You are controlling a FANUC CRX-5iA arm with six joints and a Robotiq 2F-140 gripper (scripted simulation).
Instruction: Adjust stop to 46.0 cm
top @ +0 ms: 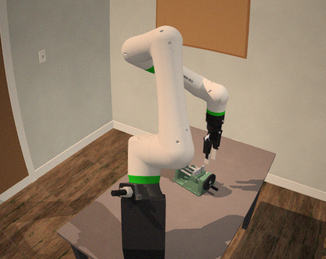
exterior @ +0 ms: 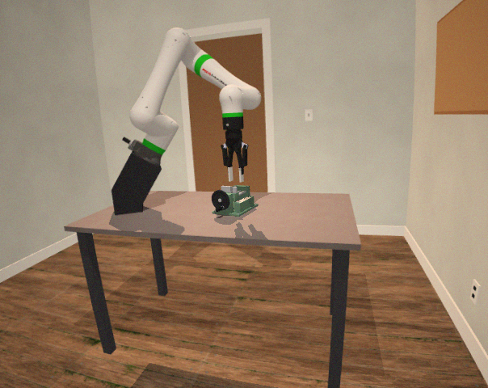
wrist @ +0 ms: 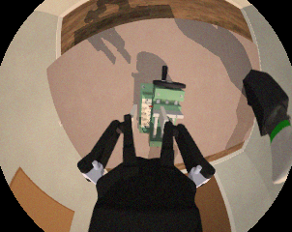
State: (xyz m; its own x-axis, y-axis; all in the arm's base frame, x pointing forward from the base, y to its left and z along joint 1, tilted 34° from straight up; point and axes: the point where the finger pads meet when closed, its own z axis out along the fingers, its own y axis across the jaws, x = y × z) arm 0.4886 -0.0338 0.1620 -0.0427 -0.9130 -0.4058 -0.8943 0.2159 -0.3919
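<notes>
My hand is 14 cm above the black handwheel, 7 cm to the left of it and 5 cm past it. Round my hand: green stop fixture: 10 cm below, 4 cm behind, 3 cm to the left.
</notes>
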